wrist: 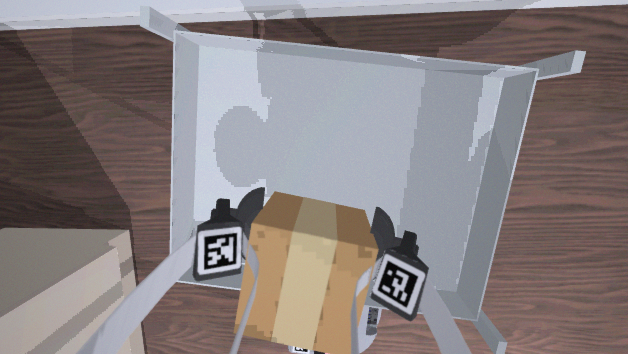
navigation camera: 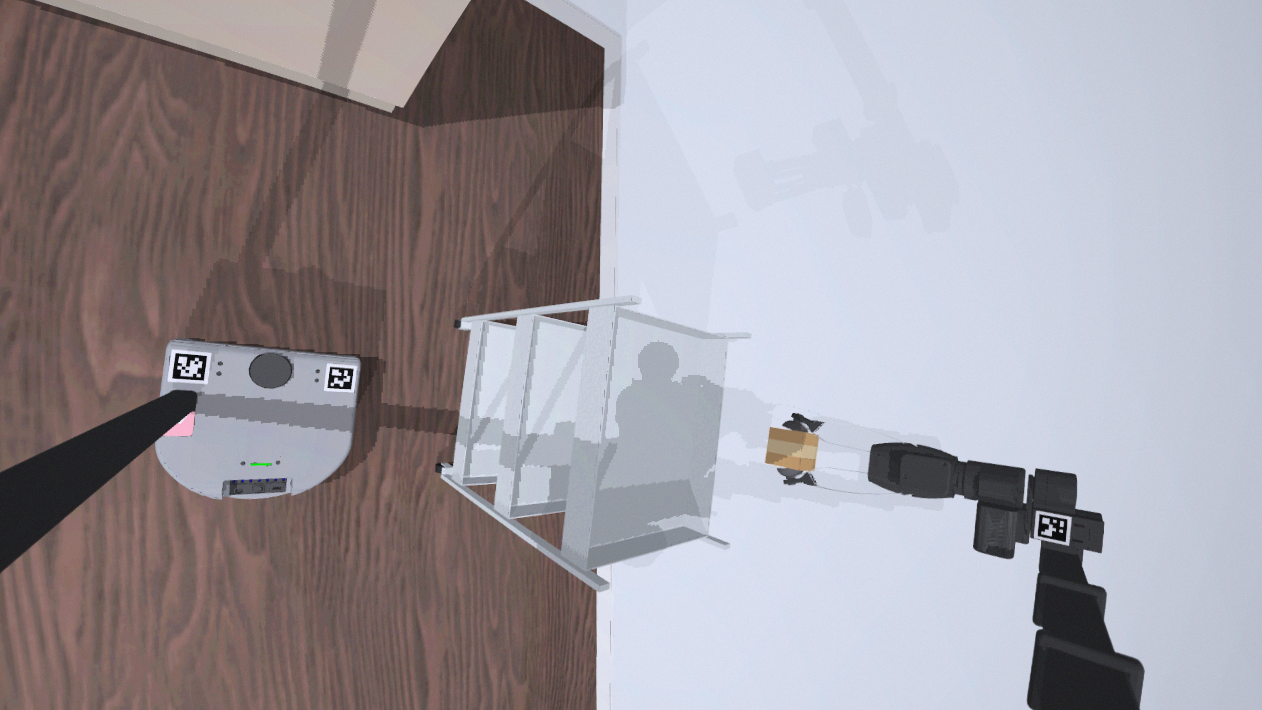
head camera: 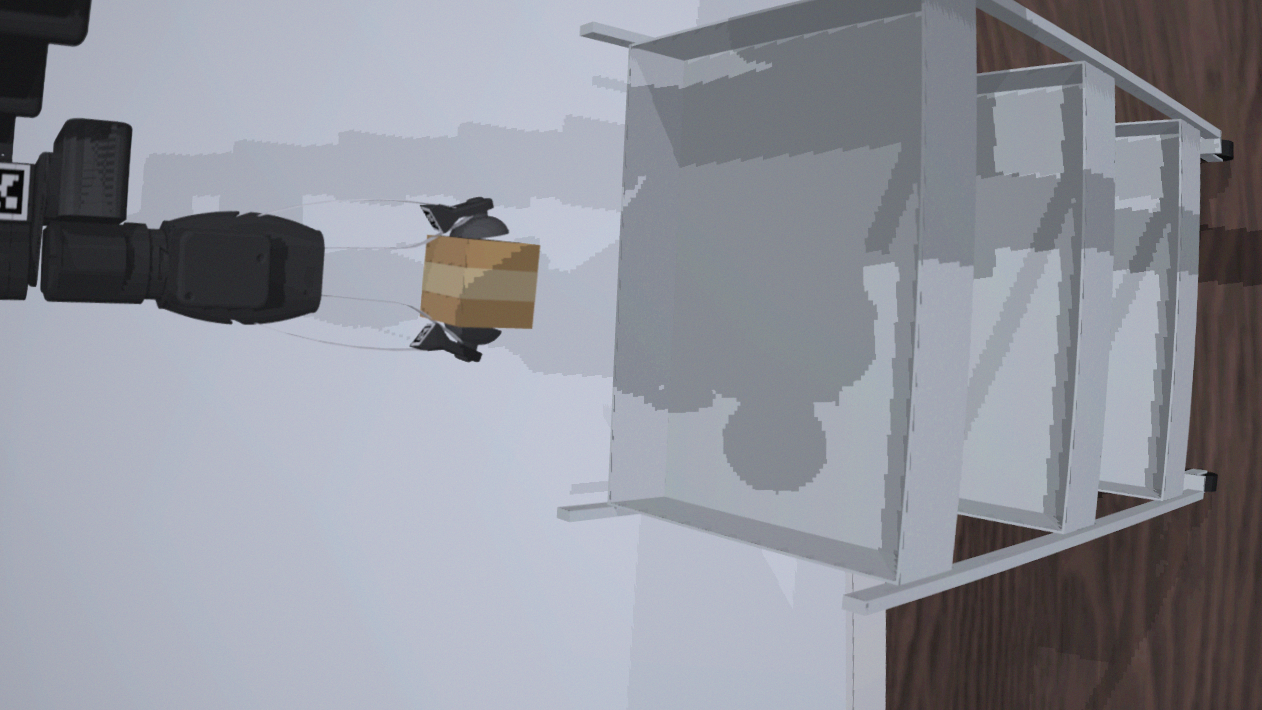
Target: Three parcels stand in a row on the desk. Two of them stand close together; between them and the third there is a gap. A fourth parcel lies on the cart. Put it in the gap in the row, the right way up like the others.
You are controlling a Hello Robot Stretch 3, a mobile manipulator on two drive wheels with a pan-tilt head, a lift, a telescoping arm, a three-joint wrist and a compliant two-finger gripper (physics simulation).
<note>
In view: the gripper (head camera: 500, 281), a brown cardboard parcel (head camera: 482, 283), a white cart (head camera: 862, 289) and a beige cabinet (wrist: 67, 281).
The brown cardboard parcel also shows in the wrist view (wrist: 311, 253) and in the navigation camera view (navigation camera: 797, 450). The gripper also shows in the wrist view (wrist: 315, 221) and in the navigation camera view (navigation camera: 780, 446). The white cart is seen too in the wrist view (wrist: 434, 142) and in the navigation camera view (navigation camera: 616, 423).
</note>
